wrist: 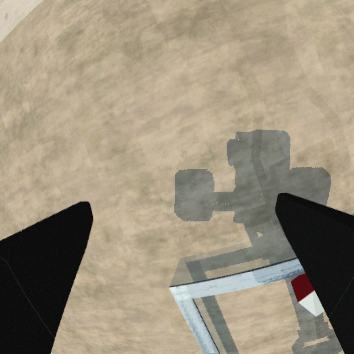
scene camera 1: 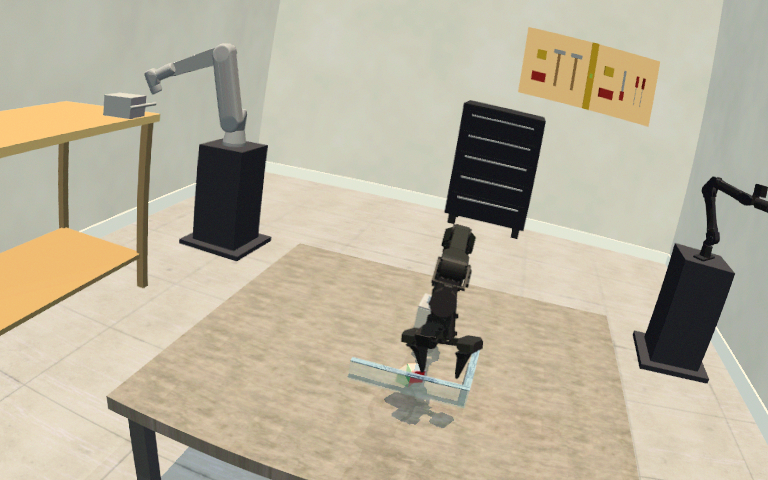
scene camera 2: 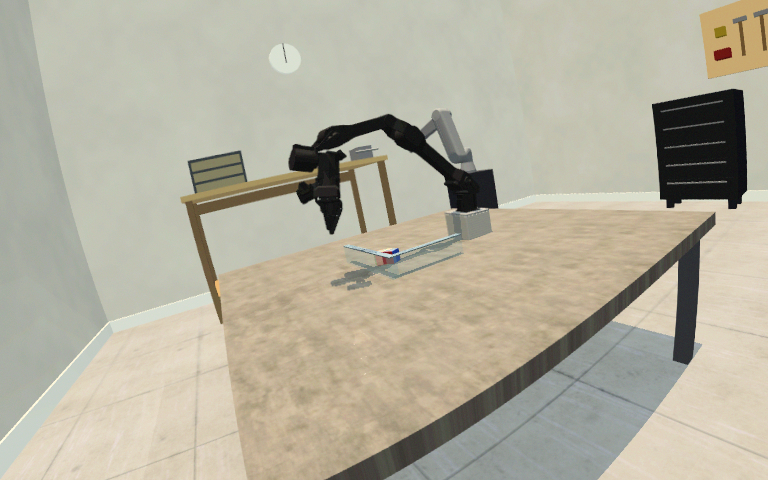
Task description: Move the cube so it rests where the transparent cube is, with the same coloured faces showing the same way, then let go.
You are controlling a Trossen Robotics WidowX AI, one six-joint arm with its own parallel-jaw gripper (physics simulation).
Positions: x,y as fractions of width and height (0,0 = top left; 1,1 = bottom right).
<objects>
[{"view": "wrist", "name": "my gripper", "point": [0.52,0.58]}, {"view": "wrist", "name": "cube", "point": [0.86,0.82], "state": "on the table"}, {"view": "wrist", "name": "L-shaped glass wall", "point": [0.76,0.73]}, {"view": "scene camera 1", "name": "my gripper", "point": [0.57,0.78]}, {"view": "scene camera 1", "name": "L-shaped glass wall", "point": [0.54,0.80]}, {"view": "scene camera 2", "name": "my gripper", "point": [0.43,0.48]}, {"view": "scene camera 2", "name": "L-shaped glass wall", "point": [0.51,0.56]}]
</objects>
